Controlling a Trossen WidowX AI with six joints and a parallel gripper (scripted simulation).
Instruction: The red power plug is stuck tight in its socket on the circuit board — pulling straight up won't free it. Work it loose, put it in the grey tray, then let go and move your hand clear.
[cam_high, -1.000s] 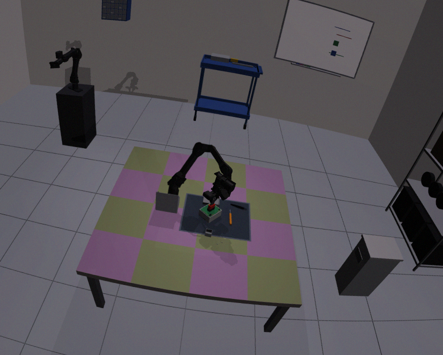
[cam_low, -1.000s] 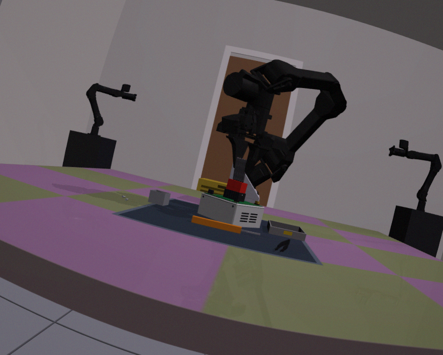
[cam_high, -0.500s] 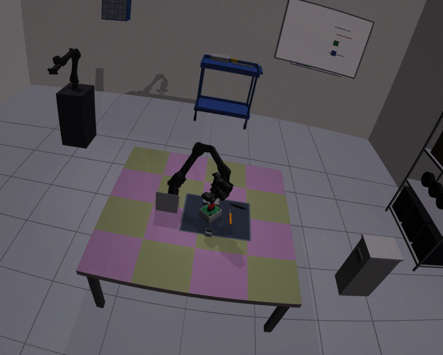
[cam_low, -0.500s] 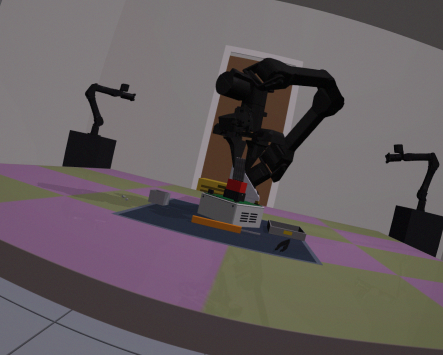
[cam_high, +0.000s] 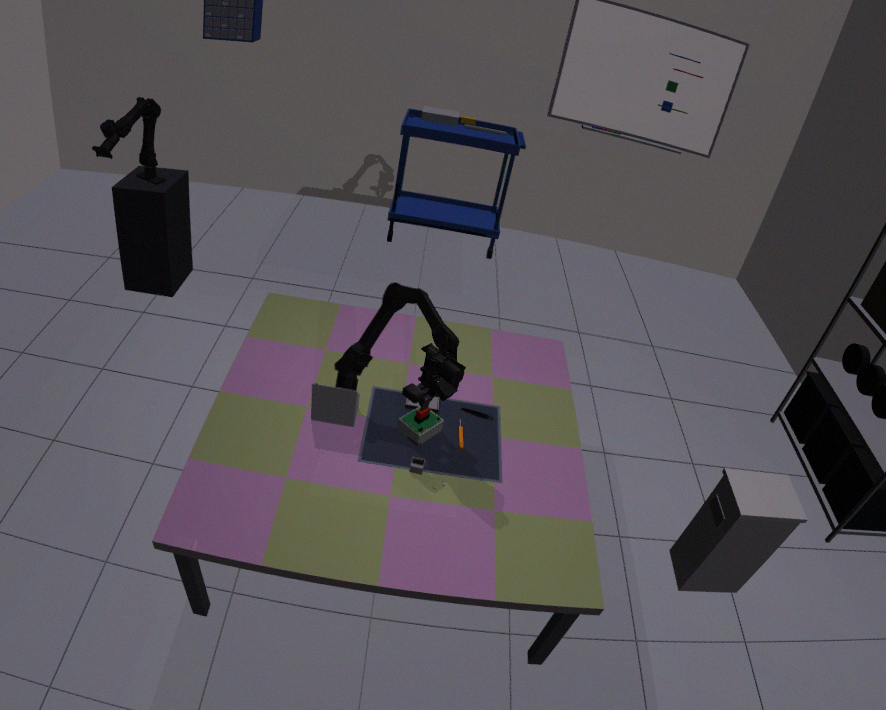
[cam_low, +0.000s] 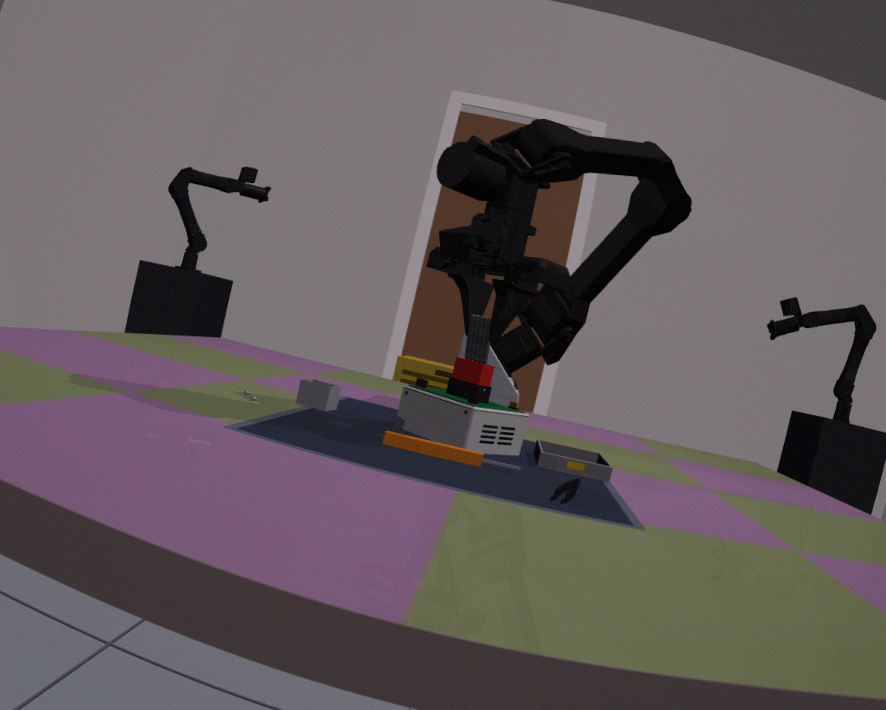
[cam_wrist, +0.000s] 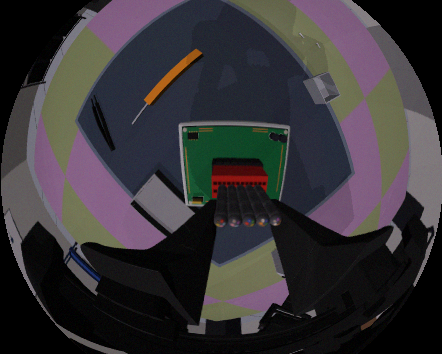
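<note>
The red power plug is 30 mm below my gripper tip. The rest, counted from my gripper tip: dark mat: 50 mm ahead, 120 mm below.
</note>
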